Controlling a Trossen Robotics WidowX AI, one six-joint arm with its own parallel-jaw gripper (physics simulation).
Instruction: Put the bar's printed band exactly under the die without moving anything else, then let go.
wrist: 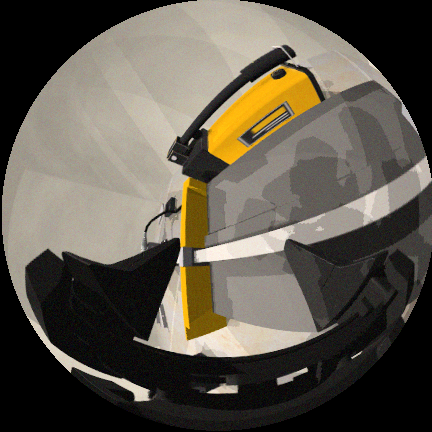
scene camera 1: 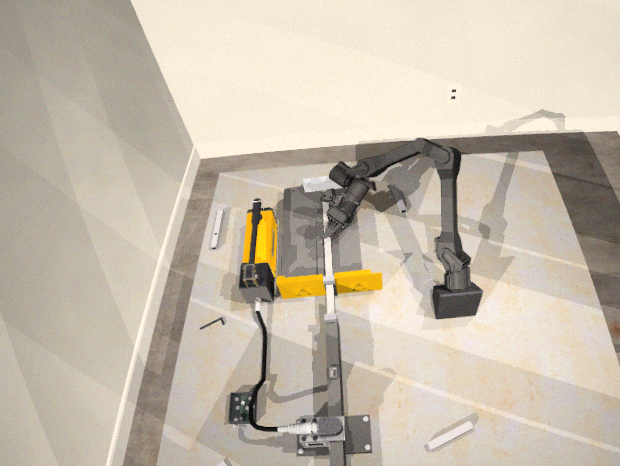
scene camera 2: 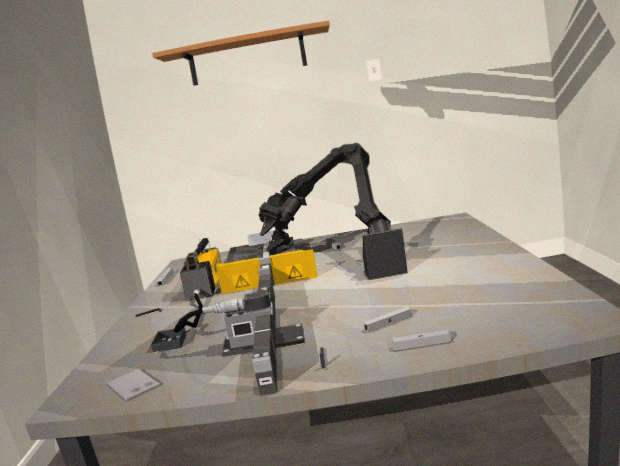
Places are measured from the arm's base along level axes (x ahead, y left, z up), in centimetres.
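Pixels of known places: gripper, fingertip midpoint: (wrist: 234,244) (scene camera 1: 326,237) (scene camera 2: 264,243); arm's base, link origin: (scene camera 1: 458,288) (scene camera 2: 382,240).
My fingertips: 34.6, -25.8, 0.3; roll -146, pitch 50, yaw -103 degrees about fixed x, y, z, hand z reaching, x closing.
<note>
Ahead of a thing's pixels: the offset from my fingertips to its middle, as dx, dy, dz. "spot": to the spot under its first point. Level surfaces: height alone.
A long white bar (scene camera 1: 328,255) (wrist: 370,206) runs over the grey mat, through the collar between the yellow guard plates @[spot: +10.2, +13.1, -4.7] (scene camera 1: 300,286) (scene camera 2: 239,276) (wrist: 196,220) and towards the dark rail @[spot: +2.9, +34.7, -3.2] (scene camera 1: 332,345). My gripper (scene camera 1: 330,232) (scene camera 2: 273,240) (wrist: 234,244) is open and empty, over the stretch of bar behind the guard. Its fingertips stand apart along the bar in the wrist view; their height above it is unclear. A grey station @[spot: +8.8, +59.8, -2.0] (scene camera 1: 320,438) (scene camera 2: 241,315) with a dark rounded top straddles the rail. The die and the printed band cannot be made out. My arm hides part of the bar.
A yellow machine @[+22.9, -3.6, -4.2] (scene camera 1: 261,235) (scene camera 2: 209,258) (wrist: 265,110) with a black handle stands left of the grey mat @[dz -5.8] (scene camera 1: 295,250). A white block @[spot: +1.7, -25.9, -2.2] (scene camera 1: 313,184) stands behind it. A black cable @[spot: +23.3, +28.5, -9.6] (scene camera 1: 264,345), a small dark box @[spot: +31.7, +46.1, -10.4] (scene camera 1: 239,406), a hex key @[+40.2, +18.9, -10.5] (scene camera 1: 212,323) and loose pale bars (scene camera 1: 217,228) (scene camera 2: 421,340) lie around.
</note>
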